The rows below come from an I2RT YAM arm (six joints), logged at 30 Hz.
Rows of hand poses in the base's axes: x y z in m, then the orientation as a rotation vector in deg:
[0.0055 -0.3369 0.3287 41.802 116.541 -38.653]
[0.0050 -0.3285 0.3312 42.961 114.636 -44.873]
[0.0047 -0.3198 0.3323 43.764 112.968 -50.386]
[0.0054 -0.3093 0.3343 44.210 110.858 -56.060]
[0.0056 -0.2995 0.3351 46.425 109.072 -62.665]
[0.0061 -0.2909 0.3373 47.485 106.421 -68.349]
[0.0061 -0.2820 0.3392 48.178 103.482 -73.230]
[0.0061 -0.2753 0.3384 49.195 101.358 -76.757]
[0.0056 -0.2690 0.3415 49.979 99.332 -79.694]
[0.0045 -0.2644 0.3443 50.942 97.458 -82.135]
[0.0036 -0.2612 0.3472 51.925 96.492 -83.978]
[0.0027 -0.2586 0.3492 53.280 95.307 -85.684]
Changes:
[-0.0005 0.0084 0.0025 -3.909 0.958 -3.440]
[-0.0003 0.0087 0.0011 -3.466 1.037 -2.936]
[0.0007 0.0105 0.0020 -3.825 0.929 -2.814]
[0.0002 0.0098 0.0008 -3.319 1.613 -4.533]
[0.0005 0.0086 0.0022 -3.665 0.825 -3.353]
[0.0000 0.0089 0.0019 -3.521 0.396 -2.785]
[0.0000 0.0067 -0.0008 -2.296 0.264 -2.416]
[-0.0005 0.0063 0.0031 -2.054 0.113 -1.992]
[-0.0011 0.0046 0.0028 -1.677 -0.064 -1.886]
[-0.0009 0.0032 0.0029 -0.871 0.203 -1.626]
[-0.0009 0.0026 0.0020 -0.805 -0.086 -1.802]

